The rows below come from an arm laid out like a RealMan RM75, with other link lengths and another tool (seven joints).
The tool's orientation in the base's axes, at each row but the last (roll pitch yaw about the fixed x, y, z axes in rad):
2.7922, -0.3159, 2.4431
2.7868, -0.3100, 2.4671
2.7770, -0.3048, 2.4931
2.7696, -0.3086, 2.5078
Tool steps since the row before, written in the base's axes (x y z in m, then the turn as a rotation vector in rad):
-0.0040, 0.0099, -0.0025, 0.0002, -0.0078, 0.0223
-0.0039, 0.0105, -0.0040, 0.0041, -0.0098, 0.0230
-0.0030, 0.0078, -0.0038, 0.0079, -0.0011, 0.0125
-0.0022, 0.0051, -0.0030, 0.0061, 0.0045, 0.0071
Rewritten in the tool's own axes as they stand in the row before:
0.0082, 0.0029, 0.0067, 0.0020, 0.0023, -0.0234
0.0079, 0.0031, 0.0083, -0.0019, 0.0038, -0.0250
0.0056, 0.0021, 0.0069, -0.0029, 0.0086, -0.0117
0.0037, 0.0010, 0.0050, 0.0000, 0.0095, -0.0043

